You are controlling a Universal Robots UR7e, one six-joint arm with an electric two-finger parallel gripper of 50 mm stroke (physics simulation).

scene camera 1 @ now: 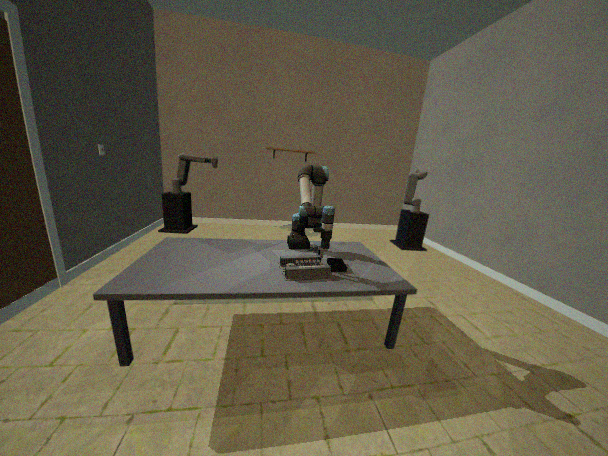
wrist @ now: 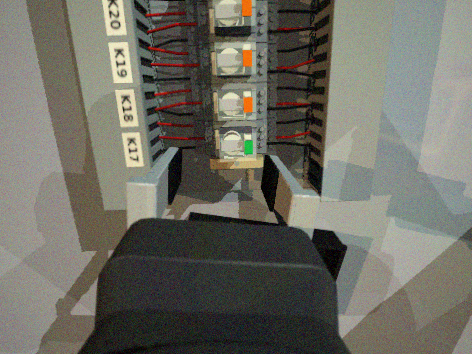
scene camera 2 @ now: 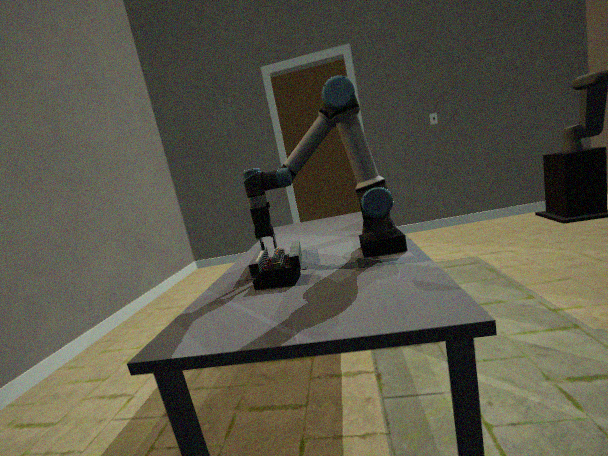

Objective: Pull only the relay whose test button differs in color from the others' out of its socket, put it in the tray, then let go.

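Seen in the pictures: gripper, fingertip midpoint: (scene camera 1: 320, 256) (wrist: 222, 168) (scene camera 2: 269, 248); arm's base, link origin: (scene camera 1: 297, 238) (scene camera 2: 379, 234).
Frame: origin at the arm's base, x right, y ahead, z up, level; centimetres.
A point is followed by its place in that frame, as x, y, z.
Note:
The relay with the green test button (wrist: 235, 142) {-12.0, 46.6, 0.4} sits in its socket at the near end of the row, by label K17. Relays K18 (wrist: 231, 104) {-9.4, 47.3, 0.4}, K19 (wrist: 230, 61) {-6.6, 47.9, 0.4} and K20 (wrist: 228, 14) {-3.8, 48.5, 0.4} have orange buttons. My gripper (wrist: 222, 168) {-13.1, 47.3, 4.0} (scene camera 2: 268, 247) {-13.1, 47.3, 4.0} is open and empty, pointing down low over the near end of the row. In the wrist view the green-button relay shows between and slightly beyond the fingertips. The black tray (scene camera 1: 336, 265) {-27.5, 39.5, -6.1} (wrist: 330, 248) {-21.5, 35.1, -2.9} lies beside the relay panel, partly hidden behind the gripper in the wrist view.
Grey wiring ducts (wrist: 102, 150) {-14.4, 56.3, -0.1} (wrist: 350, 115) {-8.6, 38.4, -0.1} flank the row on both sides, with red and black wires running to the sockets. A tan end stop (wrist: 237, 163) {-14.3, 45.9, -2.4} closes the row beside the green-button relay. The panel stands on the grey table (scene camera 1: 200, 270) {64.6, 56.0, -6.4} (scene camera 2: 390, 305) {-54.1, 0.9, -6.4}.

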